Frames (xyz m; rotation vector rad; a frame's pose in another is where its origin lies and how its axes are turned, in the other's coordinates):
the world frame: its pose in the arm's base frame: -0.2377 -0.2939 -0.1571 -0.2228 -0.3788 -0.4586
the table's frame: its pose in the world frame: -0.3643 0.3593 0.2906 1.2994 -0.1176 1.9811
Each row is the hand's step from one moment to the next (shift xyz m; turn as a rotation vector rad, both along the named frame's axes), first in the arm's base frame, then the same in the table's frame.
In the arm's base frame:
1: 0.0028 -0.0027 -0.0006 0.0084 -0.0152 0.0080
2: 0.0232 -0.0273 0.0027 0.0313 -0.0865 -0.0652
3: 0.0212 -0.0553 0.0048 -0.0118 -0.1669 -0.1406
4: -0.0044 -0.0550 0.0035 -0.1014 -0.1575 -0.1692
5: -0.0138 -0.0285 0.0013 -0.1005 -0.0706 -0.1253
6: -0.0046 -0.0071 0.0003 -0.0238 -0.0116 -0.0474
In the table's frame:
1: -0.0029 -0.0019 0.0017 -0.0086 -0.0026 0.0169
2: -0.0237 -0.0138 0.0232 -0.1120 -0.0122 0.0037
3: -0.0441 -0.0035 0.0396 -0.2129 0.0433 -0.0236
4: -0.0404 0.0206 0.0317 -0.2076 0.1223 -0.0752
5: -0.0193 0.0215 0.0130 -0.1133 0.1014 -0.0876
6: -0.0046 0.0065 0.0029 -0.0334 0.0204 -0.0376

